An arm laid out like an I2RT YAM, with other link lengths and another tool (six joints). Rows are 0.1 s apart.
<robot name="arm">
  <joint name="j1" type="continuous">
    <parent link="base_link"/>
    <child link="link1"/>
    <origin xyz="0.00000 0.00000 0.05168"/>
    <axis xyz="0 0 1"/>
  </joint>
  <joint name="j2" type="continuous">
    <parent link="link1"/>
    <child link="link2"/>
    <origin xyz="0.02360 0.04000 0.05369"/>
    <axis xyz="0 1 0"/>
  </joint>
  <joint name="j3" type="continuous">
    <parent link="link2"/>
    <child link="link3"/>
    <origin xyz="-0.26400 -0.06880 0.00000"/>
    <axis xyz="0 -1 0"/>
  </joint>
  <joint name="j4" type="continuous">
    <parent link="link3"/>
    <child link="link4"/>
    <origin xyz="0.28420 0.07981 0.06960"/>
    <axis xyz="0 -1 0"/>
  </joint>
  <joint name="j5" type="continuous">
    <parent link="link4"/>
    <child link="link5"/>
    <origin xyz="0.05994 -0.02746 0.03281"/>
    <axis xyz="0 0 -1"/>
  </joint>
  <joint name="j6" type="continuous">
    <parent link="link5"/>
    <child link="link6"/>
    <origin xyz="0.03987 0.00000 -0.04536"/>
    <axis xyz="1 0 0"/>
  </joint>
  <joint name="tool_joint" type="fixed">
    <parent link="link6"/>
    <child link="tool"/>
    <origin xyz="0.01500 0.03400 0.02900" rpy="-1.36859 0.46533 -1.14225"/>
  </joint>
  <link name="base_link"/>
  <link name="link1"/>
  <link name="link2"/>
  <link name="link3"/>
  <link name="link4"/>
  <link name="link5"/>
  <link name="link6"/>
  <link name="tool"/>
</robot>
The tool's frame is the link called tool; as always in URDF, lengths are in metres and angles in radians. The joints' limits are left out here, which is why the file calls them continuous.
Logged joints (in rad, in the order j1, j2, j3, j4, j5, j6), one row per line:
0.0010, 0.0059, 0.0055, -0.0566, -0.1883, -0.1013
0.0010, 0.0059, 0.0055, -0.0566, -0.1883, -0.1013
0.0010, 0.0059, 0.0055, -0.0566, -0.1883, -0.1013
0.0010, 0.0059, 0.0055, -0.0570, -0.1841, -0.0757
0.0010, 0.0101, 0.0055, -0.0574, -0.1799, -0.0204
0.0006, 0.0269, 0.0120, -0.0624, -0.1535, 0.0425
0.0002, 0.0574, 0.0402, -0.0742, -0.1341, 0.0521
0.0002, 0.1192, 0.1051, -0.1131, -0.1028, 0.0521
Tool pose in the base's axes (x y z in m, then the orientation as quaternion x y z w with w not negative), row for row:
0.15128, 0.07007, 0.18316, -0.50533, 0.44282, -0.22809, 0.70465
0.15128, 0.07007, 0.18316, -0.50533, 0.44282, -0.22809, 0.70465
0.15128, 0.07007, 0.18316, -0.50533, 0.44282, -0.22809, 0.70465
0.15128, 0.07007, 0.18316, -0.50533, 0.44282, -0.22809, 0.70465
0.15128, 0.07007, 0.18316, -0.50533, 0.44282, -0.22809, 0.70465
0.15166, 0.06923, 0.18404, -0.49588, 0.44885, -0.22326, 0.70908
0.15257, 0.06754, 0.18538, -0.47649, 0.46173, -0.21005, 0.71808
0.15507, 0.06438, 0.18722, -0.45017, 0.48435, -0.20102, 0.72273
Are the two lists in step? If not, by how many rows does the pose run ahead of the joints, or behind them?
The pose runs 2 rows behind the joints: the pose in row i belongs to the joints in row i - 2.
